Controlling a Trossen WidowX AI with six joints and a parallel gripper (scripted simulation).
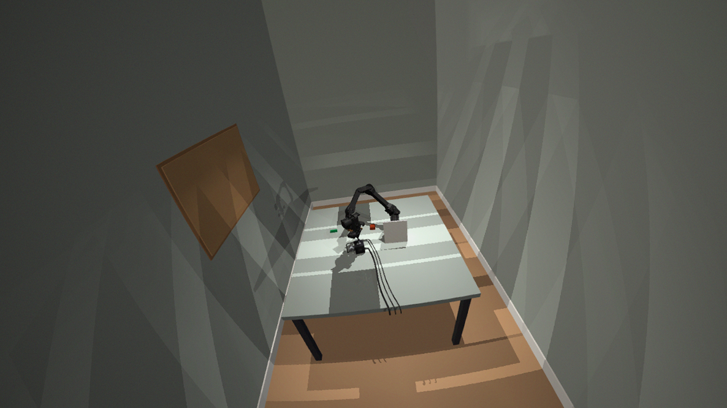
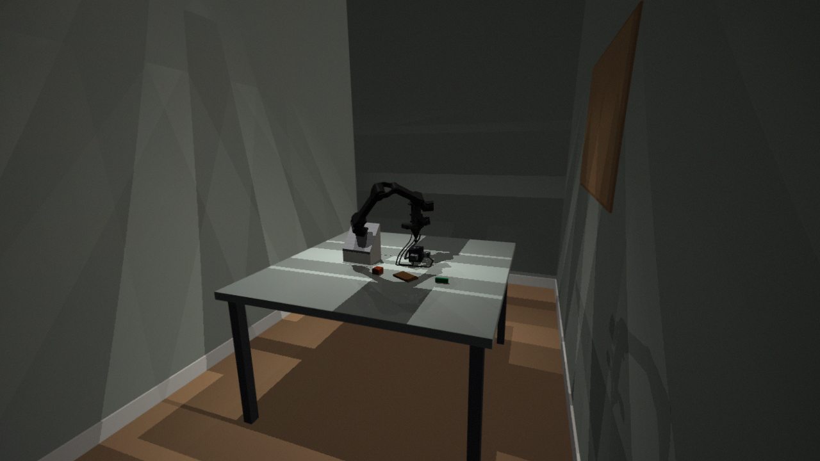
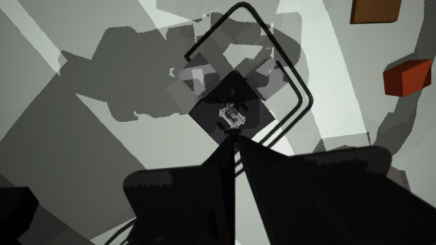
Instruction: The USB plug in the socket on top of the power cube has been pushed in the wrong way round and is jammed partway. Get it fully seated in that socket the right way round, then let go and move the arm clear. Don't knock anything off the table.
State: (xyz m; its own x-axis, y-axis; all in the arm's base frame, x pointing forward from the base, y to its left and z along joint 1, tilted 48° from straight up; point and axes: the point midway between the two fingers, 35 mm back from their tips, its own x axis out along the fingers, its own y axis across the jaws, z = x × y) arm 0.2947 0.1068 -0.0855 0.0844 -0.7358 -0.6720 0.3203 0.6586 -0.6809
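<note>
Right now my gripper tip is 20 mm above the USB plug. Round my gripper tip: brown plate (80 mm ahead, 280 mm to the right, 130 mm below); green block (280 mm ahead, 260 mm to the right, 120 mm below); red block (80 mm behind, 300 mm to the right, 120 mm below).
</note>
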